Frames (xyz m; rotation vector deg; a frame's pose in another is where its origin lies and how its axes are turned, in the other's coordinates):
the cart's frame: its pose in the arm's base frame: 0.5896 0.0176 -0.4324 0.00 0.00 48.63
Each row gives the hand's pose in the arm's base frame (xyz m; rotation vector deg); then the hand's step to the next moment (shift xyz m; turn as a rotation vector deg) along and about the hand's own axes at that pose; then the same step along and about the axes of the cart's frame.
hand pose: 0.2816 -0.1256 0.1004 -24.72 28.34 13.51
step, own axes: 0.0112 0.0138 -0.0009 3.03 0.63 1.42
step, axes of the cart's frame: 0.0130 0.0050 -0.0111 3.12 -1.21 -0.62
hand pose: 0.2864 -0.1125 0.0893 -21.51 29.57 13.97
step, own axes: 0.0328 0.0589 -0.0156 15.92 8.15 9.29
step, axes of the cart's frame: 0.0398 0.0322 -0.0465 19.76 -2.39 -3.16
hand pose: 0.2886 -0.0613 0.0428 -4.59 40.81 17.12
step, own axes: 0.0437 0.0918 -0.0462 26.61 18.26 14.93
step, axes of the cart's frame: 0.0511 0.0785 -0.0609 35.12 0.18 -5.60
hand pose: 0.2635 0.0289 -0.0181 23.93 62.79 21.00
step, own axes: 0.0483 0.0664 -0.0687 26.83 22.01 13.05
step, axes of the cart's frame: 0.0364 0.0956 -0.0314 36.56 4.01 -4.65
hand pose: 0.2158 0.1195 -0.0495 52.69 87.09 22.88
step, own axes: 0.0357 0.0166 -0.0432 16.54 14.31 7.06
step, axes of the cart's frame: 0.0141 0.0566 -0.0039 22.62 3.47 -2.15
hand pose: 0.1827 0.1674 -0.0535 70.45 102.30 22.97
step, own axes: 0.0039 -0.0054 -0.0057 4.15 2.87 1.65
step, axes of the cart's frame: -0.0037 0.0075 -0.0025 5.11 1.06 -0.97
